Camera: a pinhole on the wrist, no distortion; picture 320 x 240 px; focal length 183.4 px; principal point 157.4 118.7 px. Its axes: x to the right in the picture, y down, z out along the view. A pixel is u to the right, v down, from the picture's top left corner.
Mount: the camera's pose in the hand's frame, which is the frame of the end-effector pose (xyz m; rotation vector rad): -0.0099 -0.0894 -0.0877 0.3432 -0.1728 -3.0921
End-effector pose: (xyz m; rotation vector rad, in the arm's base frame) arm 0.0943 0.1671 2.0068 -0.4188 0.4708 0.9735
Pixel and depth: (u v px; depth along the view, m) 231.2 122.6 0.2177
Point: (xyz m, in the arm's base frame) 0.1092 0.0888 2.1818
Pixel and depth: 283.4 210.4 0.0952
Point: 0.1591 0.0365 2.0717
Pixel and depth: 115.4 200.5 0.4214
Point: 0.3554 0.2442 2.3376
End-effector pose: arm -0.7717 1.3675 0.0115 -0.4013 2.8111 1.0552
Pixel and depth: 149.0 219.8 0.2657
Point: -0.6586 1.3545 -0.2497
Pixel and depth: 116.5 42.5 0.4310
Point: -0.7943 1.6884 -0.1475
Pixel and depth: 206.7 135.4 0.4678
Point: -0.5179 1.5799 -0.2550
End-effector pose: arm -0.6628 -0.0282 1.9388 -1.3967 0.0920 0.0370
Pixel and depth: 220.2 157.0 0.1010
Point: -0.7198 -0.0388 2.0443
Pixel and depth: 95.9 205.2 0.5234
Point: -0.5709 0.4015 2.2842
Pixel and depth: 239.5 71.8 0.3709
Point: -0.9099 0.2073 1.9616
